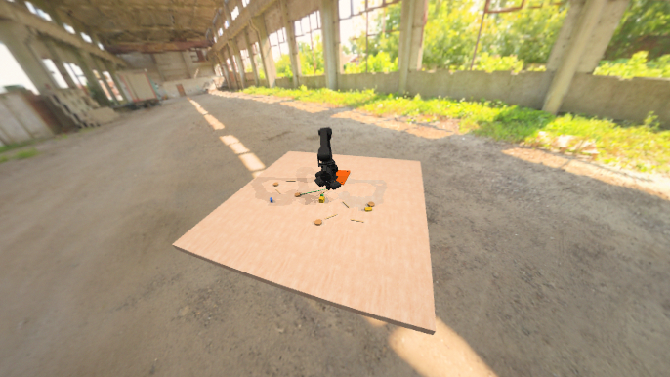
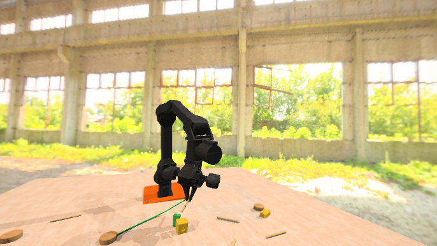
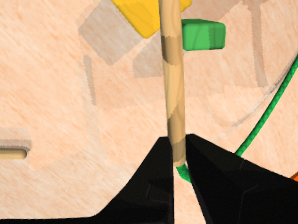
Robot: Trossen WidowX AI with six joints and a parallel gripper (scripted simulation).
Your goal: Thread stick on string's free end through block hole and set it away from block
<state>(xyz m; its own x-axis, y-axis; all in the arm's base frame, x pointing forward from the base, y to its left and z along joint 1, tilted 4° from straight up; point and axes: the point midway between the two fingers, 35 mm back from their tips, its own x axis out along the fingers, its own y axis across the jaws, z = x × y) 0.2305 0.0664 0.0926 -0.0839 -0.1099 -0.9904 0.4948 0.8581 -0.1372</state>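
Now: the thin wooden stick 10 mm to the right of my gripper tip and 10 mm ahead of it. Also, from my gripper tip: small blue piece: 360 mm to the right, 140 mm ahead, 50 mm below; then small green block: 40 mm to the right, 40 mm below, 20 mm ahead.
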